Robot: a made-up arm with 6 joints. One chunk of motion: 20 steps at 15 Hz.
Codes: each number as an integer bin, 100 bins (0 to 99) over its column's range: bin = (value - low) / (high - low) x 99, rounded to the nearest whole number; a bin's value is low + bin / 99 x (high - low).
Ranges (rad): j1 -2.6..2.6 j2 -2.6..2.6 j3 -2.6..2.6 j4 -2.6..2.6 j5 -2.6..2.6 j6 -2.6..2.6
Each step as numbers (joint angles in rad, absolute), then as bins.
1 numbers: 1.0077 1.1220 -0.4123 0.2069 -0.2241 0.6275
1 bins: 69 71 42 53 45 61
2 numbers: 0.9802 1.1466 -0.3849 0.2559 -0.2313 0.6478
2 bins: 68 71 42 54 45 62
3 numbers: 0.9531 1.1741 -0.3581 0.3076 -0.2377 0.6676
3 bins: 68 72 43 55 45 62
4 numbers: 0.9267 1.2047 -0.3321 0.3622 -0.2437 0.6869
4 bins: 67 72 43 56 45 63
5 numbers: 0.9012 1.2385 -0.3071 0.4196 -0.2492 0.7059
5 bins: 67 73 44 57 45 63
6 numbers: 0.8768 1.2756 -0.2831 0.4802 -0.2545 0.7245
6 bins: 66 74 44 59 45 63
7 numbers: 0.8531 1.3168 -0.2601 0.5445 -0.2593 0.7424
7 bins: 66 75 45 60 45 64
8 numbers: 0.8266 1.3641 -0.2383 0.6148 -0.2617 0.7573
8 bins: 65 75 45 61 45 64
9 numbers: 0.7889 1.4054 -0.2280 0.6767 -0.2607 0.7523
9 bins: 65 76 45 62 45 64
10 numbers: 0.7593 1.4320 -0.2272 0.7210 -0.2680 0.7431
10 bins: 64 77 45 63 44 64
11 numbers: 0.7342 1.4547 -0.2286 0.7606 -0.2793 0.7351
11 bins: 63 77 45 64 44 63
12 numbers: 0.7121 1.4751 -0.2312 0.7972 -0.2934 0.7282
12 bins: 63 78 45 65 44 63
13 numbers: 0.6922 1.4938 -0.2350 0.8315 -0.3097 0.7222
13 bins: 63 78 45 65 44 63
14 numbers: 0.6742 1.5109 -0.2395 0.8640 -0.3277 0.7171
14 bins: 62 78 45 66 43 63
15 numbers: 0.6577 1.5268 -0.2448 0.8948 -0.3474 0.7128
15 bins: 62 79 45 67 43 63
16 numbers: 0.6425 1.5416 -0.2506 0.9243 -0.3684 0.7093
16 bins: 62 79 45 67 42 63
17 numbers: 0.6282 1.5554 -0.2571 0.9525 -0.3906 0.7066
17 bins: 61 79 45 68 42 63
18 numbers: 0.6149 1.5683 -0.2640 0.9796 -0.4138 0.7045
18 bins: 61 79 44 68 42 63
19 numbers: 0.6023 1.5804 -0.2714 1.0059 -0.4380 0.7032
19 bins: 61 80 44 69 41 63
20 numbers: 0.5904 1.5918 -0.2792 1.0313 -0.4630 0.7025
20 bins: 61 80 44 69 41 63
